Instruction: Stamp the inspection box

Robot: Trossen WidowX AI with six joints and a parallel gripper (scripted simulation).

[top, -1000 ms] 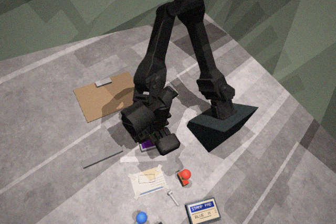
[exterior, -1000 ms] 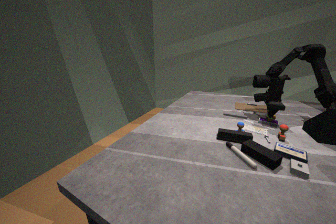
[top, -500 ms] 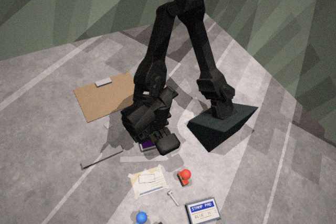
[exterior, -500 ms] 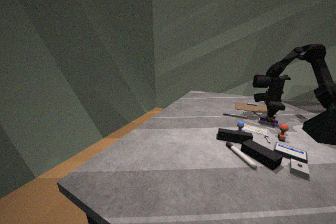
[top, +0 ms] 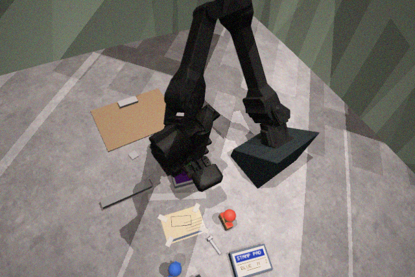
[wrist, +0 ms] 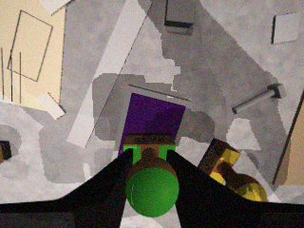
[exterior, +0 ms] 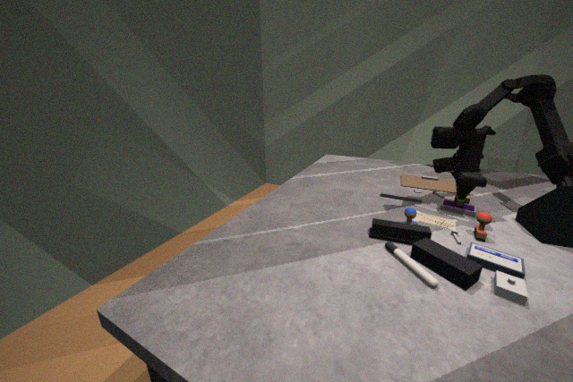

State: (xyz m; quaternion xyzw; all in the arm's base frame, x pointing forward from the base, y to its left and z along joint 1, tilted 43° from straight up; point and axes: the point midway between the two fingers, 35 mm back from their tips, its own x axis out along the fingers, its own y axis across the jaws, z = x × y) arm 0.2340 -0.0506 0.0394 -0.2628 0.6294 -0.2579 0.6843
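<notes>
The purple ink pad is 4 cm below my gripper tip. Also, from my gripper tip: green stamp right at my gripper tip; cream card 11 cm to the left, 7 cm ahead, 4 cm below; yellow stamp 7 cm to the right, 3 cm behind, 2 cm below.
</notes>
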